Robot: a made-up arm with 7 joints. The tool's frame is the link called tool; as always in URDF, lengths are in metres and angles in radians.
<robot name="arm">
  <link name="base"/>
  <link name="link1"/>
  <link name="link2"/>
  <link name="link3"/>
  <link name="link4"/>
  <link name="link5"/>
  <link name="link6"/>
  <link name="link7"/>
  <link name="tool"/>
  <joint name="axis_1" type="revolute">
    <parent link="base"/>
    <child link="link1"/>
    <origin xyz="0.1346 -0.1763 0.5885" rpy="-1.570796 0 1.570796"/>
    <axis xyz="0 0 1"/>
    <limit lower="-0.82" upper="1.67"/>
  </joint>
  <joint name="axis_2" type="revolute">
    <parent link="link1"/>
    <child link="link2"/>
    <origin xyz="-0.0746 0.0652 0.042" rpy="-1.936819 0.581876 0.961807"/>
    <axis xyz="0 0 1"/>
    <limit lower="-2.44" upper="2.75"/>
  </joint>
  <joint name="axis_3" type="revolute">
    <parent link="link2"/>
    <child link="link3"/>
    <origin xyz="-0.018 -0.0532 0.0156" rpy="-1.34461 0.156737 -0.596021"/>
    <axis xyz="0 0 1"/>
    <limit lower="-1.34" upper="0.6"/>
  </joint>
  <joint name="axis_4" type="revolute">
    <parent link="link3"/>
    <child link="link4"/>
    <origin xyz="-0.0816 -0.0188 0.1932" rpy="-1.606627 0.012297 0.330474"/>
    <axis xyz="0 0 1"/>
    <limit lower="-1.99" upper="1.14"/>
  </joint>
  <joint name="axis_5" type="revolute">
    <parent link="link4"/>
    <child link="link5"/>
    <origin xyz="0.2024 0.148 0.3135" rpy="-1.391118 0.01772 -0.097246"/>
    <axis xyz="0 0 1"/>
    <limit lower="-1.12" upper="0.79"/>
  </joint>
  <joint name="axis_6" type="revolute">
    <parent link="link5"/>
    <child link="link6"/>
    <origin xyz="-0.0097 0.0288 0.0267" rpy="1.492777 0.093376 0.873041"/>
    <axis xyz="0 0 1"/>
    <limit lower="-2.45" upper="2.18"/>
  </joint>
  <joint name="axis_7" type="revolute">
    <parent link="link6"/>
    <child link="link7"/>
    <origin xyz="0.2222 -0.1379 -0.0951" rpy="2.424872 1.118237 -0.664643"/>
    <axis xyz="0 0 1"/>
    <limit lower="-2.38" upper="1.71"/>
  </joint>
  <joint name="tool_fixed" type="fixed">
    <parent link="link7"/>
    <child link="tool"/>
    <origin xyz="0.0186 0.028 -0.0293" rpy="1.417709 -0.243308 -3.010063"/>
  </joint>
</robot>
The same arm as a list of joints. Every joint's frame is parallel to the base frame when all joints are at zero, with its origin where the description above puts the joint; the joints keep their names.
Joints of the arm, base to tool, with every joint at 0 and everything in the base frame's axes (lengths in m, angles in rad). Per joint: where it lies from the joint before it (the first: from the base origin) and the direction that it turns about. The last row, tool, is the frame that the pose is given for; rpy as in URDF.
axis_1: origin 0.1346 -0.1763 0.5885 axis -1 0 0
axis_2: origin -0.0420 -0.0746 -0.0652 axis 0.299005 -0.878414 -0.372806
axis_3: origin -0.0467 -0.0223 -0.0268 axis 0.996625 0.080702 0.015
axis_4: origin 0.1964 -0.0434 0.0622 axis -0.0982 0.624902 0.774503
axis_5: origin -0.1910 0.3356 0.1098 axis -0.996108 0.077601 0.0418
axis_6: origin -0.0293 -0.0237 -0.0148 axis 0 1 0
axis_7: origin 0.1492 -0.0951 -0.2148 axis 0.050198 -0.329685 0.942756
tool: origin 0.0307 0.0010 -0.0324 rpy 1.3079 -0.5682 2.0464
Joint limits (rad, base to tool): -0.8200..1.6700 -2.4400..2.7500 -1.3400..0.6000 -1.9900..1.1400 -1.1200..0.7900 -2.4500..2.1800 -2.3800..1.7100

